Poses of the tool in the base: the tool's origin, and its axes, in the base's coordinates. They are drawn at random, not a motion.
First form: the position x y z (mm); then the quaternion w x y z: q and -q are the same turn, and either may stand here.
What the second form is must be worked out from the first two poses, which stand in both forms.
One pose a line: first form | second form
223.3 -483.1 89.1 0.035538 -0.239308 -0.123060 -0.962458 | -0.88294 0.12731 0.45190 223.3; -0.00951 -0.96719 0.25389 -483.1; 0.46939 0.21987 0.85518 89.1; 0 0 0 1
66.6 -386.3 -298.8 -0.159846 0.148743 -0.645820 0.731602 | -0.90465 0.04176 0.42410 66.6; -0.42601 -0.11473 -0.89741 -386.3; 0.01118 -0.99252 0.12158 -298.8; 0 0 0 1
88.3 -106.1 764.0 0.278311 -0.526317 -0.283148 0.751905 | -0.29107 -0.12048 -0.94909 88.3; 0.71658 -0.68474 -0.13284 -106.1; -0.63387 -0.71876 0.28564 764.0; 0 0 0 1
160.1 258.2 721.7 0.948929 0.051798 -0.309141 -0.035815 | 0.80630 0.03595 -0.59042 160.1; -0.10000 0.99207 -0.07616 258.2; 0.58300 0.12045 0.80350 721.7; 0 0 0 1
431.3 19.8 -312.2 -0.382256 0.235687 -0.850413 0.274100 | -0.59666 -0.19131 0.77935 431.3; -0.61041 0.73864 -0.28601 19.8; -0.52095 -0.64638 -0.55750 -312.2; 0 0 0 1
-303.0 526.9 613.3 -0.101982 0.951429 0.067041 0.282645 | 0.83123 0.18522 0.52416 -303.0; 0.06992 -0.97021 0.23195 526.9; 0.55151 -0.15616 -0.81942 613.3; 0 0 0 1
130.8 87.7 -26.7 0.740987 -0.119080 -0.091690 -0.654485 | 0.12648 0.99177 0.01999 130.8; -0.94809 0.11494 0.29649 87.7; 0.29175 -0.05645 0.95483 -26.7; 0 0 0 1
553.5 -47.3 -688.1 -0.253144 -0.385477 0.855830 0.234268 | -0.57465 -0.54120 -0.61391 553.5; -0.77841 0.59305 0.20582 -47.3; 0.25269 0.59615 -0.76207 -688.1; 0 0 0 1
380.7 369.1 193.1 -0.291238 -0.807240 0.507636 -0.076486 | 0.47291 -0.86412 -0.17220 380.7; -0.77502 -0.31497 -0.54785 369.1; 0.41917 0.39254 -0.81866 193.1; 0 0 0 1
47.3 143.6 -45.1 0.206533 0.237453 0.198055 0.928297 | -0.80192 -0.28939 0.52266 47.3; 0.47751 -0.83624 0.26962 143.6; 0.35904 0.46579 0.80878 -45.1; 0 0 0 1
